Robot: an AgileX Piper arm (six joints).
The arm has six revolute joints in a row. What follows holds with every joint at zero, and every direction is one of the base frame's.
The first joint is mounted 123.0 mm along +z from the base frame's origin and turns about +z.
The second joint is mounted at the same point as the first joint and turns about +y.
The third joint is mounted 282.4 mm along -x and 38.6 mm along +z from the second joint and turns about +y.
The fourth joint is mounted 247.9 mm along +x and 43.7 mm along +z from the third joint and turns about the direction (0.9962, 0, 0.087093).
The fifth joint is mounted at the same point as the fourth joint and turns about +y.
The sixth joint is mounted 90.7 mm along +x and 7.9 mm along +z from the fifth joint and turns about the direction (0.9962, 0, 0.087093).
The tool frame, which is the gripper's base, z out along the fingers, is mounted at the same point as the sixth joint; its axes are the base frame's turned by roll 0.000, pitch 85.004 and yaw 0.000 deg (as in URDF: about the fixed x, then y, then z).
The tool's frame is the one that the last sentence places.
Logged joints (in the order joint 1, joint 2, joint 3, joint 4, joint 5, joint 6), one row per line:
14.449, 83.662, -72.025, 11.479, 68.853, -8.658
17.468, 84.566, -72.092, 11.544, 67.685, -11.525
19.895, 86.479, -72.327, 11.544, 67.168, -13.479
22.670, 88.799, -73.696, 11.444, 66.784, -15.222
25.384, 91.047, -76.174, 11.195, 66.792, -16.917
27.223, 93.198, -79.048, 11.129, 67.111, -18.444
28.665, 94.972, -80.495, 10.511, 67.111, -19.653
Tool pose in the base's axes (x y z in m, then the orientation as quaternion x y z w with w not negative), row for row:
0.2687, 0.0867, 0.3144, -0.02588, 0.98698, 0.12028, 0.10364
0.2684, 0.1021, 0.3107, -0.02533, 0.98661, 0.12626, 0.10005
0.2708, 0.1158, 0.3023, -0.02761, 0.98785, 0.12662, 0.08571
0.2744, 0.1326, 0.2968, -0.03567, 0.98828, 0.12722, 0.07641
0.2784, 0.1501, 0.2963, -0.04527, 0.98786, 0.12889, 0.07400
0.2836, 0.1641, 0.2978, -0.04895, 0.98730, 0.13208, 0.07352
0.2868, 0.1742, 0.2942, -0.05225, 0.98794, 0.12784, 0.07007
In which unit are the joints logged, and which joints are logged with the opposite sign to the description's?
The joints are logged in degrees. Opposite sign: joint 6.
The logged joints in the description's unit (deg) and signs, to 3 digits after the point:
14.449, 83.662, -72.025, 11.479, 68.853, 8.658
17.468, 84.566, -72.092, 11.544, 67.685, 11.525
19.895, 86.479, -72.327, 11.544, 67.168, 13.479
22.670, 88.799, -73.696, 11.444, 66.784, 15.222
25.384, 91.047, -76.174, 11.195, 66.792, 16.917
27.223, 93.198, -79.048, 11.129, 67.111, 18.444
28.665, 94.972, -80.495, 10.511, 67.111, 19.653

